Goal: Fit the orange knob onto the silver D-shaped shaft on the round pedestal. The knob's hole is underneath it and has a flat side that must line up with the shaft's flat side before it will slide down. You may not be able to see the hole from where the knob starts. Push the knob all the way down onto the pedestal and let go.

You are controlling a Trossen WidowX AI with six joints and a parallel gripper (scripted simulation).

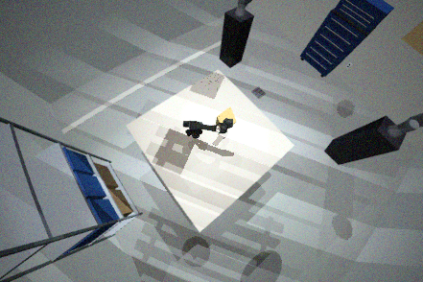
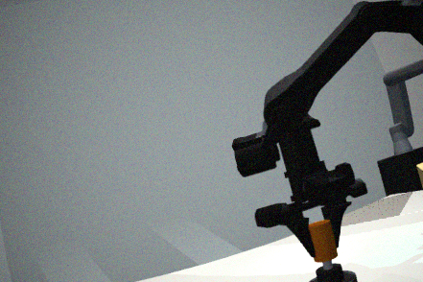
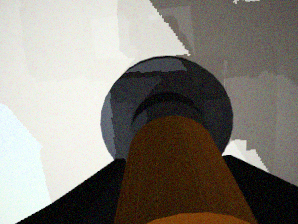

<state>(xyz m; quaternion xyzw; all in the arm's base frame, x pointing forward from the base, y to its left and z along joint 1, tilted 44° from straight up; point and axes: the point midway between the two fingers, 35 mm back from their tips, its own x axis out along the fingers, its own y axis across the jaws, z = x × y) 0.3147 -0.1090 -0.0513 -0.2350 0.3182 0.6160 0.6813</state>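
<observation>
Now: gripper tip 4 cm above the dark round pedestal. From my gripper tip the other things lie so: orange knob 3 cm above.
</observation>
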